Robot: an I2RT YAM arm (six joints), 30 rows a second.
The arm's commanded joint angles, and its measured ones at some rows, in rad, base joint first. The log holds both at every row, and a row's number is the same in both.
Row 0, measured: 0.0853, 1.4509, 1.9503, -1.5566, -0.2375, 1.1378
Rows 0 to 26, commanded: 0.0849, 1.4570, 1.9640, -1.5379, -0.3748, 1.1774; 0.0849, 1.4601, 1.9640, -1.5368, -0.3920, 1.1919; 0.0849, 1.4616, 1.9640, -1.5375, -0.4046, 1.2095; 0.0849, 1.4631, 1.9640, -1.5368, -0.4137, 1.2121; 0.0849, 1.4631, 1.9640, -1.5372, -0.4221, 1.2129; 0.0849, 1.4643, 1.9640, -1.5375, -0.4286, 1.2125; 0.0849, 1.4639, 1.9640, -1.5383, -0.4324, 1.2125; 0.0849, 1.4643, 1.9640, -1.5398, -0.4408, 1.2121; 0.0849, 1.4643, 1.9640, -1.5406, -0.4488, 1.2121; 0.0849, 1.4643, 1.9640, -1.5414, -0.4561, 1.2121; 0.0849, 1.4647, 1.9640, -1.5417, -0.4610, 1.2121; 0.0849, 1.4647, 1.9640, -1.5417, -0.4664, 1.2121; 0.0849, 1.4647, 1.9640, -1.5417, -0.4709, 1.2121; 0.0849, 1.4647, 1.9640, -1.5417, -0.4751, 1.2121; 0.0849, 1.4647, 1.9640, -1.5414, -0.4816, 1.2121; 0.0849, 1.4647, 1.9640, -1.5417, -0.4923, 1.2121; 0.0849, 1.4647, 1.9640, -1.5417, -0.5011, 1.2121; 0.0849, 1.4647, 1.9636, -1.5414, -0.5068, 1.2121; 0.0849, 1.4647, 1.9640, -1.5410, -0.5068, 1.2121; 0.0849, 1.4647, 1.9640, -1.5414, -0.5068, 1.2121; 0.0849, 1.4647, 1.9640, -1.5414, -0.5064, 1.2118; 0.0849, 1.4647, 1.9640, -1.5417, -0.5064, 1.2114; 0.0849, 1.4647, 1.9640, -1.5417, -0.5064, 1.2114; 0.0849, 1.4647, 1.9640, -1.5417, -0.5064, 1.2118; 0.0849, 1.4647, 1.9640, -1.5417, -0.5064, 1.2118; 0.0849, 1.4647, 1.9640, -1.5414, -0.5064, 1.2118; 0.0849, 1.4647, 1.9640, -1.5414, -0.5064, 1.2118
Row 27, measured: 0.0849, 1.4643, 1.9503, -1.5452, -0.4938, 1.2045
